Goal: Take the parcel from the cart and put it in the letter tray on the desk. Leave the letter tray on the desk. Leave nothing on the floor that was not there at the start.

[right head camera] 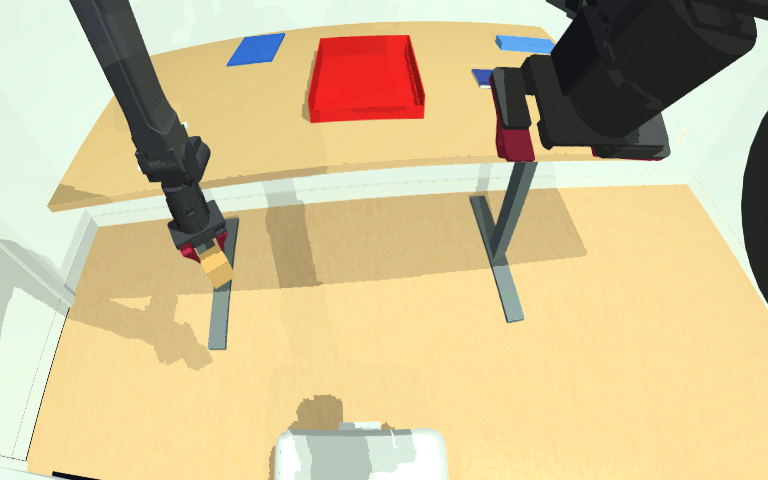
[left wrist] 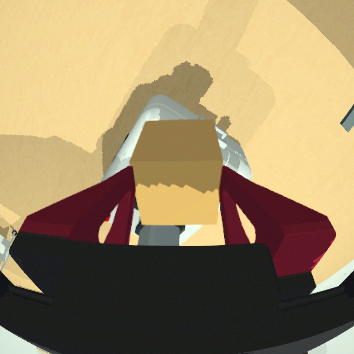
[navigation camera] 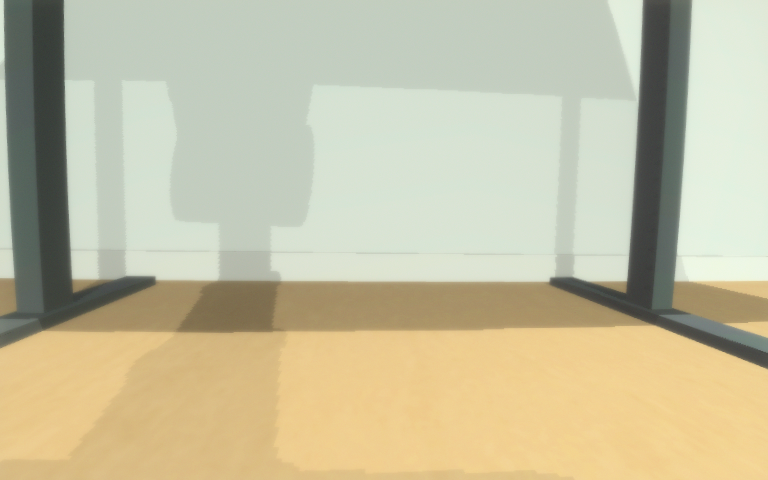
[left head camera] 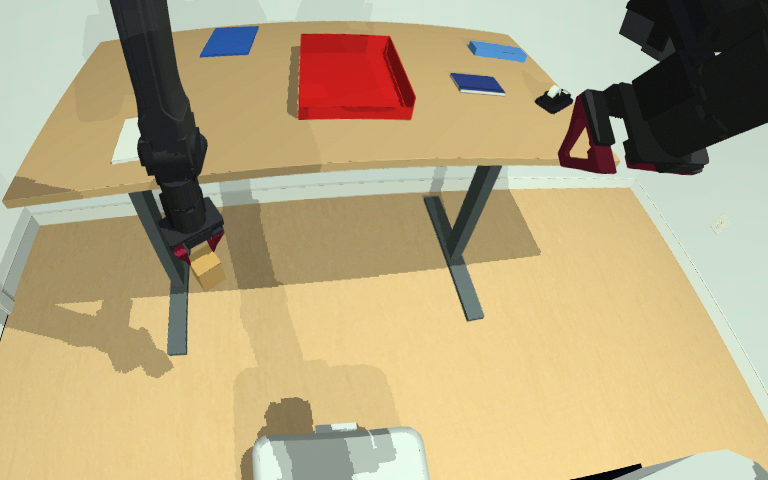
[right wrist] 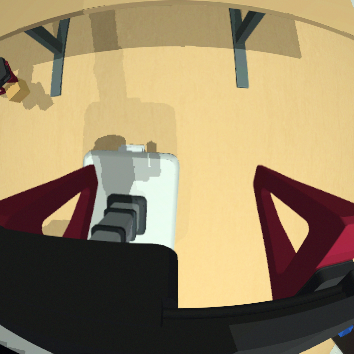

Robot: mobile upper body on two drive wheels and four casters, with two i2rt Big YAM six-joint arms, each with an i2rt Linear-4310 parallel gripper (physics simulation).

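Places are measured from the left arm's base along level axes (x ahead, y left, z up), in centimetres.
Where they show: left gripper, fingertip midpoint: (right head camera: 210, 255) (left wrist: 176, 174) (left head camera: 200, 256) (right wrist: 10, 85); right gripper, fingertip midpoint: (right head camera: 548, 149) (left head camera: 595, 160) (right wrist: 175, 173).
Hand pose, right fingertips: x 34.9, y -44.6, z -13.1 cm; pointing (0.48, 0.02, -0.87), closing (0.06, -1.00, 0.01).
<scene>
After its pixels a point has its place.
The parcel, a tan box (left head camera: 208, 270) {x 49.3, y 0.9, z -51.9 cm} (right head camera: 217, 268) {x 49.5, y 0.8, z -52.2 cm} (left wrist: 177, 172) {x 53.0, y 3.2, z -51.7 cm} (right wrist: 18, 91) {x 50.4, y -0.4, z -52.4 cm}, is held between the fingers of my left gripper (left head camera: 198, 249) {x 52.6, y 3.0, z -52.2 cm} (right head camera: 205, 247) {x 52.6, y 3.0, z -52.2 cm} (left wrist: 176, 174) {x 52.6, y 3.0, z -52.2 cm}, in front of the desk's near edge in the head views. The letter tray, red and open-topped (left head camera: 351, 76) {x 104.0, y -28.5, z -45.7 cm} (right head camera: 367, 76) {x 104.7, y -28.1, z -45.7 cm}, stands on the desk (left head camera: 243, 130) {x 81.1, y -3.2, z -46.0 cm} (right head camera: 271, 135) {x 80.6, y -6.6, z -46.0 cm}, behind and to the right of the parcel. My right gripper (left head camera: 620, 165) {x 34.9, y -44.6, z -13.1 cm} (right head camera: 563, 155) {x 34.9, y -44.6, z -13.1 cm} (right wrist: 175, 173) {x 34.9, y -44.6, z -13.1 cm} is open with nothing between its fingers, near the desk's right front. The cart does not show in these views.
On the desk lie a blue folder (left head camera: 229, 41) {x 127.7, y 7.9, z -45.2 cm} (right head camera: 256, 49) {x 127.8, y 7.6, z -45.2 cm}, a light blue box (left head camera: 497, 51) {x 125.9, y -78.3, z -43.3 cm} (right head camera: 523, 44) {x 125.9, y -77.8, z -43.3 cm}, a dark blue book (left head camera: 477, 84) {x 103.1, y -63.4, z -44.8 cm} (right head camera: 481, 78) {x 103.0, y -58.4, z -44.8 cm}, a small black object (left head camera: 553, 101) {x 95.6, y -84.6, z -42.4 cm} and a white sheet (left head camera: 124, 141) {x 79.0, y 24.8, z -45.0 cm}. Desk legs (navigation camera: 50, 158) {x 102.4, y 37.9, z -110.0 cm} (navigation camera: 659, 158) {x 109.6, y -81.3, z -106.7 cm} stand below. My white base (right wrist: 160, 190) {x 13.6, y -39.8, z -115.0 cm} is in front.
</scene>
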